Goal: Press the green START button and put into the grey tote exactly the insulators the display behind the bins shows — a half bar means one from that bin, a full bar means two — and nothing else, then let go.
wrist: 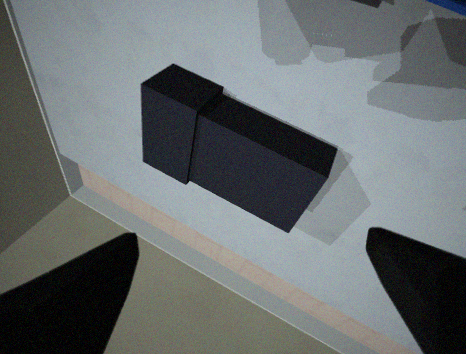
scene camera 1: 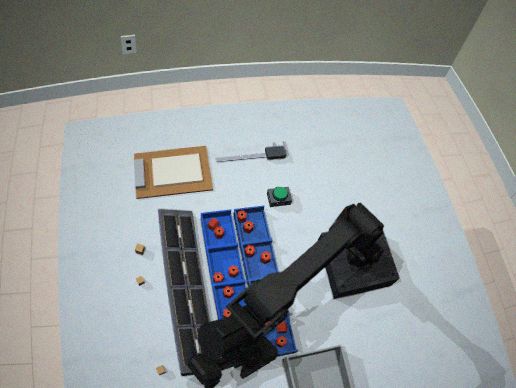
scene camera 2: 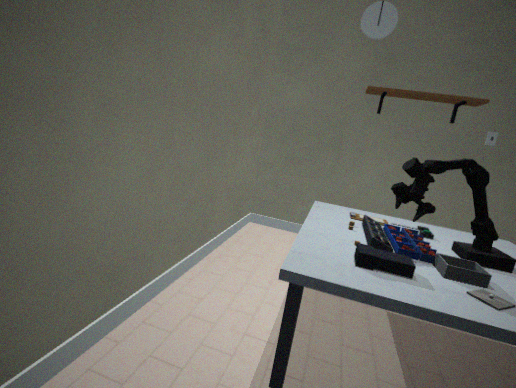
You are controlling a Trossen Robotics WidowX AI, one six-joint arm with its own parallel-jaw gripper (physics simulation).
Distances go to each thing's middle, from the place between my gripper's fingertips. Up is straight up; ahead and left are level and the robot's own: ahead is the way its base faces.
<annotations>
I see my gripper 60 mm short of the dark block (scene camera 2: 368, 257), 130 mm to the right of it and 170 mm above it. Round my hand: brown board with white pad (scene camera 1: 184, 170) (70 mm ahead, 670 mm to the right, 190 mm below); then grey tote (scene camera 1: 332, 359) (250 mm behind, 170 mm below).
</annotations>
